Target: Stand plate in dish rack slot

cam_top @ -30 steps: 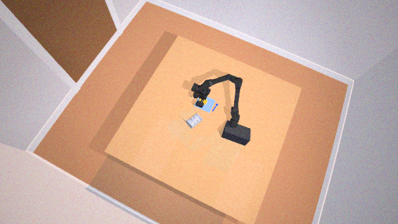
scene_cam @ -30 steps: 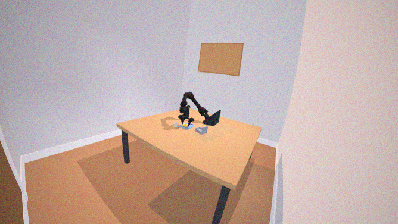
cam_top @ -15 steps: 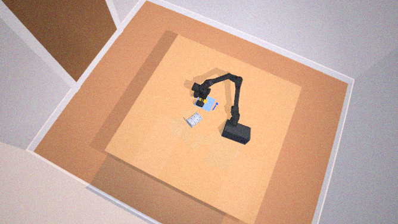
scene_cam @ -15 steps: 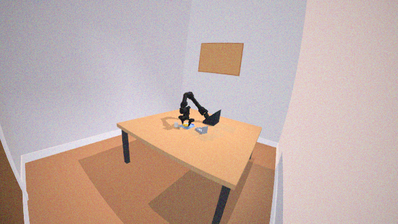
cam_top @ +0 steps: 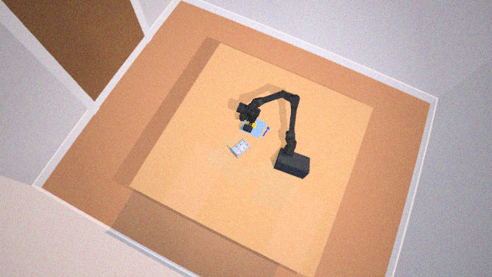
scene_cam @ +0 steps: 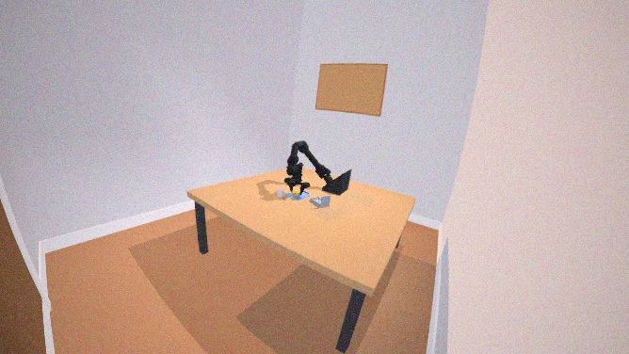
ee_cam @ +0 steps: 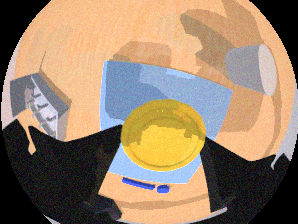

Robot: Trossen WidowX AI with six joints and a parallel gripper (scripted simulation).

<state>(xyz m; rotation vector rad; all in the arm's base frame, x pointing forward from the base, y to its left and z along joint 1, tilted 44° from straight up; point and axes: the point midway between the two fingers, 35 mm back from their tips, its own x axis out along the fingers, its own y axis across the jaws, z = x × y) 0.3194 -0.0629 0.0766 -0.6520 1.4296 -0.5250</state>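
Now: gripper tip 2 cm past the light blue mat and 1 cm above it. From my gripper tip the other things lie so: blue spoon: 12 cm behind, 1 cm to the right, 1 cm below; white cup: 9 cm ahead, 7 cm to the right, 1 cm above; yellow plate: 1 cm above.
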